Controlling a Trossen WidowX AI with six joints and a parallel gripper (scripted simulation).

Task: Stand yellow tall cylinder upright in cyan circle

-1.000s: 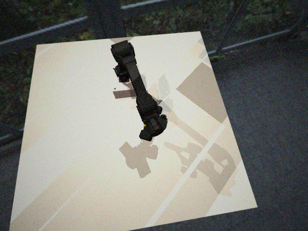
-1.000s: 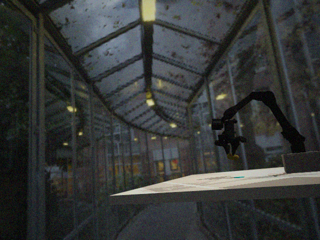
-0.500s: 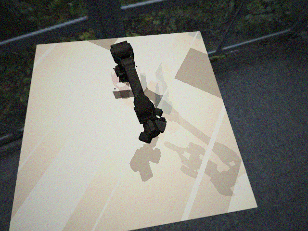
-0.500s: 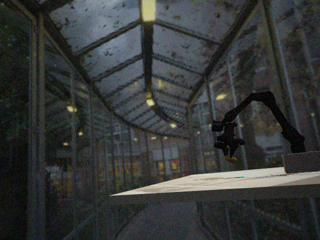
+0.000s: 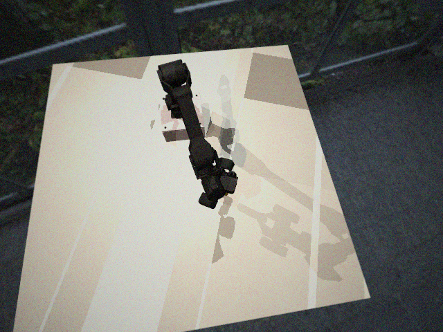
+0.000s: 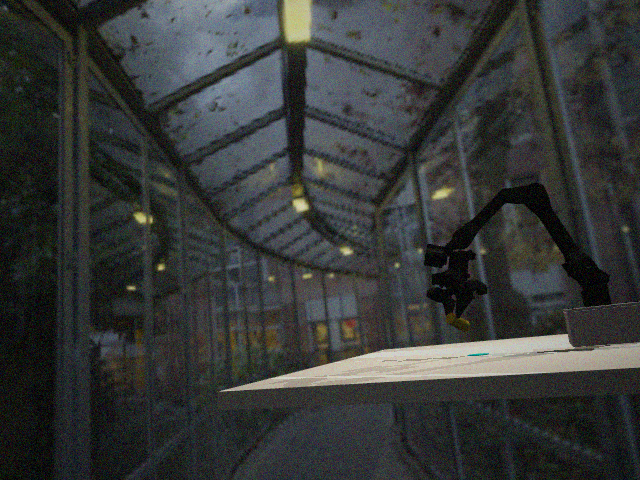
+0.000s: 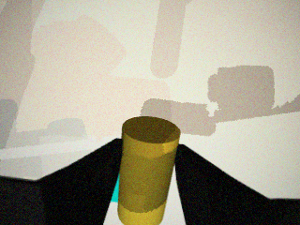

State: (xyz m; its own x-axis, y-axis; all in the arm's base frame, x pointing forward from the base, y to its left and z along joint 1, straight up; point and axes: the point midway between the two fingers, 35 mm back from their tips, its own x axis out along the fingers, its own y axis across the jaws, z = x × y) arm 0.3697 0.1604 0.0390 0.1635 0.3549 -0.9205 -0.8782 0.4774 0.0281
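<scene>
Now: gripper tip 50 mm past the cyan circle, 30 mm to the left of it and 110 mm above it. The rest, counted from my gripper tip: yellow tall cylinder (10 mm behind, 20 mm to the right, 10 mm below).
</scene>
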